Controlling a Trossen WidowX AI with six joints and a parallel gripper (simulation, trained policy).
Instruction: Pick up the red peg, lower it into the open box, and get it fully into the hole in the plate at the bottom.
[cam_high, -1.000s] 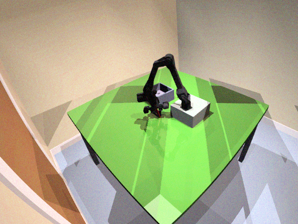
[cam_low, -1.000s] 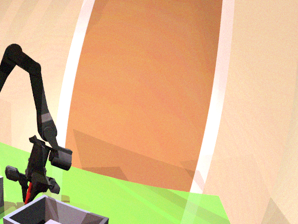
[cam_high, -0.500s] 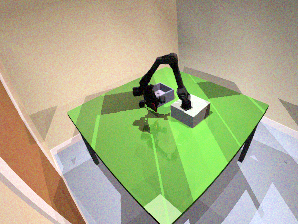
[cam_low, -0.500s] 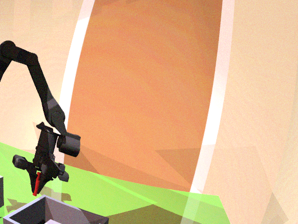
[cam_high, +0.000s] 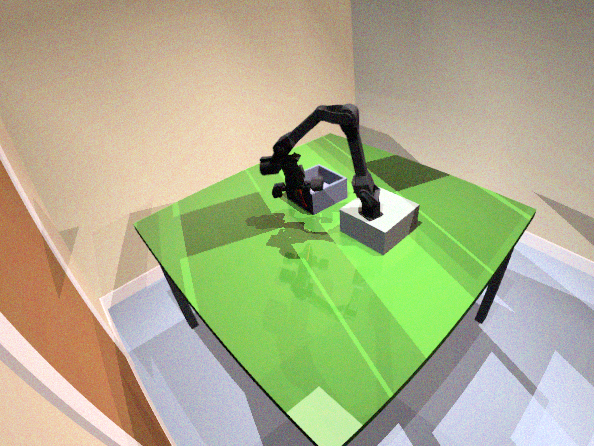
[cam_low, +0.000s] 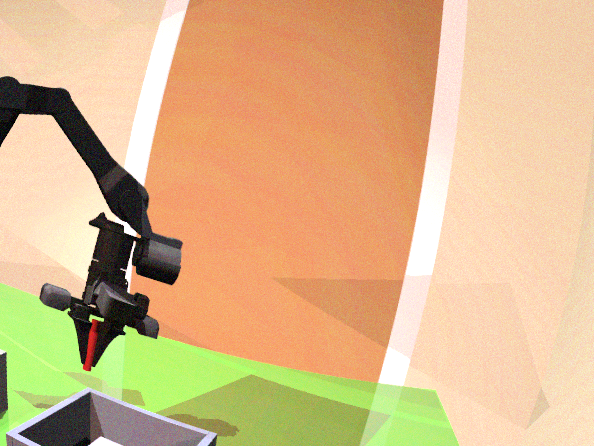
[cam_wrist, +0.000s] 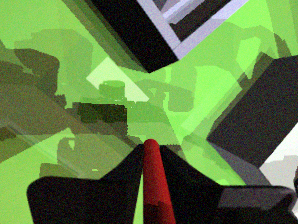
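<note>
Right now my gripper tip is 150 mm short of the pale plate, 140 mm to the left of it and 50 mm above it. Round my gripper tip: grey box (150 mm ahead, 140 mm to the right, 70 mm below); red peg (10 mm to the left, 30 mm above).
</note>
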